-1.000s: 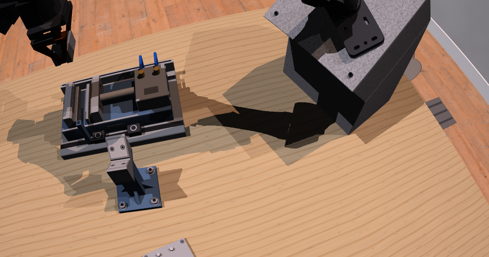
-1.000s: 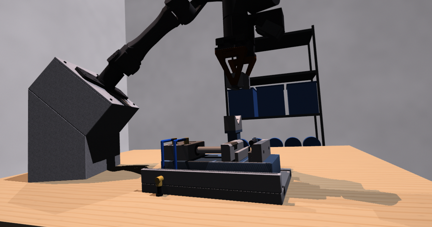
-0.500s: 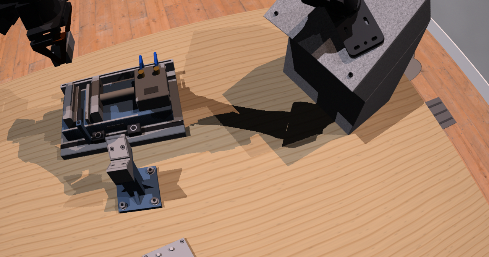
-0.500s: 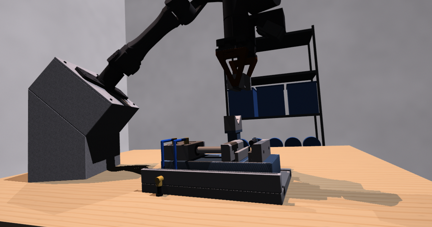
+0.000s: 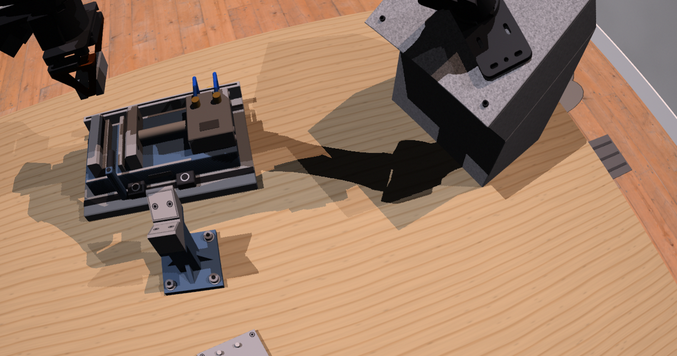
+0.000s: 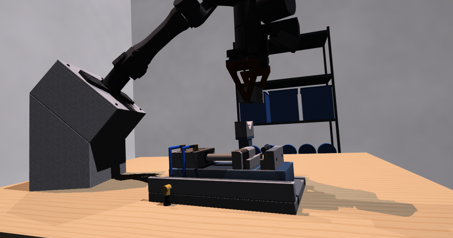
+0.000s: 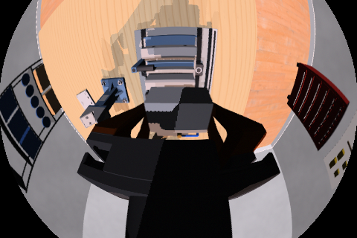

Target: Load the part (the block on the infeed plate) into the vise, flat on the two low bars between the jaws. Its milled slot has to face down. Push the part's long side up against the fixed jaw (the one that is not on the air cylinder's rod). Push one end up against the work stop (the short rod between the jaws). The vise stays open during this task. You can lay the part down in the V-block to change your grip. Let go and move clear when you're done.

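My hand is 3 cm past the moving jaw, 2 cm to the right of it and 13 cm above it. Round my hand: grey part (right at my hand); then work stop rod (7 cm to the left, 12 cm below); then fixed jaw (3 cm ahead, 2 cm to the left, 13 cm below).
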